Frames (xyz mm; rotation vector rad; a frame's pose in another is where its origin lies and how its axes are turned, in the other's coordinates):
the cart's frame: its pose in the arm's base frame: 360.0 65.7 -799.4 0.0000 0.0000 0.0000
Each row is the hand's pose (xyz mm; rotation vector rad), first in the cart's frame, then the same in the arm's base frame.
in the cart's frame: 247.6 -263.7 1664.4 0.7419 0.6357 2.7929
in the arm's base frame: 607.6 -198.0 865.0 0.7419 0.6357 2.7929
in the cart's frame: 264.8 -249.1 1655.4 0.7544 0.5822 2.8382
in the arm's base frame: 624.8 -183.4 856.0 0.7544 0.5822 2.8382
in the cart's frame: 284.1 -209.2 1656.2 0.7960 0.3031 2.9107
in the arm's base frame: 644.1 -143.5 856.8 0.7960 0.3031 2.9107
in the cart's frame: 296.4 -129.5 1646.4 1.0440 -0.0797 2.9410
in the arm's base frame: 656.4 -63.8 847.0 1.0440 -0.0797 2.9410
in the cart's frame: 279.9 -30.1 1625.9 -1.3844 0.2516 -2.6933
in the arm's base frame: 639.9 35.6 826.5 -1.3844 0.2516 -2.6933
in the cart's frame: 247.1 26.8 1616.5 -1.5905 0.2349 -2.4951
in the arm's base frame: 607.1 92.5 817.1 -1.5905 0.2349 -2.4951
